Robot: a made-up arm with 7 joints.
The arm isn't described. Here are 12 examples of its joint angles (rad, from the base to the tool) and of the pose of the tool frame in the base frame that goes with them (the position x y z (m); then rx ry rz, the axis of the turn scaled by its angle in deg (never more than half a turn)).
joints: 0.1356 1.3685 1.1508 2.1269 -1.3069 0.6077 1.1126
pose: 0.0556 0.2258 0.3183 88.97 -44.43 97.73
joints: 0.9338 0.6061 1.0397 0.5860 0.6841 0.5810 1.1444
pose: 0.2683 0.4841 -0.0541 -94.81 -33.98 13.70
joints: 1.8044 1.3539 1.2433 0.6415 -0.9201 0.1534 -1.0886
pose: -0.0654 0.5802 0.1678 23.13 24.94 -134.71
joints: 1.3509 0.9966 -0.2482 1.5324 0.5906 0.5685 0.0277
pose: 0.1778 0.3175 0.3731 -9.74 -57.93 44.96
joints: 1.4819 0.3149 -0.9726 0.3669 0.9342 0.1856 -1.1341
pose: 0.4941 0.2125 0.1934 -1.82 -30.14 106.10
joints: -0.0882 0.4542 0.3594 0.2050 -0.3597 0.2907 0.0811
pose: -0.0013 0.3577 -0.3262 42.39 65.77 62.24
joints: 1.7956 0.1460 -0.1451 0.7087 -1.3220 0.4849 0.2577
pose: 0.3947 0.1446 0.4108 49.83 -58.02 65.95
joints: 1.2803 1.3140 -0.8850 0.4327 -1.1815 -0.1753 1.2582
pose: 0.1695 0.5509 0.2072 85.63 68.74 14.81
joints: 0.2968 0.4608 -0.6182 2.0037 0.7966 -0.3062 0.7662
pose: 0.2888 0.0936 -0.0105 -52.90 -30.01 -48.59
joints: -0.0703 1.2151 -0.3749 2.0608 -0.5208 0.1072 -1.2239
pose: 0.2267 0.2042 0.0102 27.21 -102.67 34.19
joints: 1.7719 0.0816 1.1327 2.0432 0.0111 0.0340 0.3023
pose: 0.1155 0.3053 0.2266 -80.80 -133.78 65.74
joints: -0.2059 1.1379 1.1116 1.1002 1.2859 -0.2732 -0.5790
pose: 0.0738 0.5227 0.1217 -54.66 -73.92 115.96
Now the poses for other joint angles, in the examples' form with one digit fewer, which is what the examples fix.
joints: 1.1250 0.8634 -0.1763 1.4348 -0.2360 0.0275 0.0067
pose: 0.267 0.321 0.284 26.5 -85.2 46.3
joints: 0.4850 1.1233 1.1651 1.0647 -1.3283 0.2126 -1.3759
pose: 0.064 0.543 0.172 -82.3 67.1 -90.2
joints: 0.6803 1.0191 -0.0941 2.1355 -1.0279 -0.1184 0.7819
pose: 0.184 0.205 0.244 99.2 -69.6 2.7
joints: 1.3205 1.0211 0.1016 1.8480 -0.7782 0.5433 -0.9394
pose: 0.105 0.274 0.373 -17.5 115.6 -107.6
